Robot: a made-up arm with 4 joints.
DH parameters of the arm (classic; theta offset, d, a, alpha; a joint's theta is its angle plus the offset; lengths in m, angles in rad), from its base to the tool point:
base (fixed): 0 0.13 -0.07 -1.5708
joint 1: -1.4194 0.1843 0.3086 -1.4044
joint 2: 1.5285 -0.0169 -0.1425 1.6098
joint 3: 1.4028 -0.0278 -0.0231 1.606
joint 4: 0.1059 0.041 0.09 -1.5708
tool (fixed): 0 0.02 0 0
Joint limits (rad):
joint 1: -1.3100..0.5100
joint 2: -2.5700..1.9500
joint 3: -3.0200..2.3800
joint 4: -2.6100..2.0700
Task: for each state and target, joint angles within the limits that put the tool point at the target. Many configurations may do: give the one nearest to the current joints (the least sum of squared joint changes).
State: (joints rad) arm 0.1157 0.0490 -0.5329 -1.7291
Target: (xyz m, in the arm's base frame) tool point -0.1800 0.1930 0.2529
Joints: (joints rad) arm -0.3417 -0.6389 -0.1093 -2.3268
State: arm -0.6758 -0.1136 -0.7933 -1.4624
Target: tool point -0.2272 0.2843 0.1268
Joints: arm -1.2464 -0.3032 -1.1171 -1.9873
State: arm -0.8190 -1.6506 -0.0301 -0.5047
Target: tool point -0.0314 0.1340 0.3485
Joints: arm -0.2540 -1.6552 0.1640 -0.5495
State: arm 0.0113 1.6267 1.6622 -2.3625
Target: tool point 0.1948 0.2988 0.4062
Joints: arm 0.5100 1.4877 2.1905 -2.6007
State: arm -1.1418 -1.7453 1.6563 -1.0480
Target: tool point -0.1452 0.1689 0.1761
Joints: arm -1.2953 -1.2990 2.0031 -0.7557
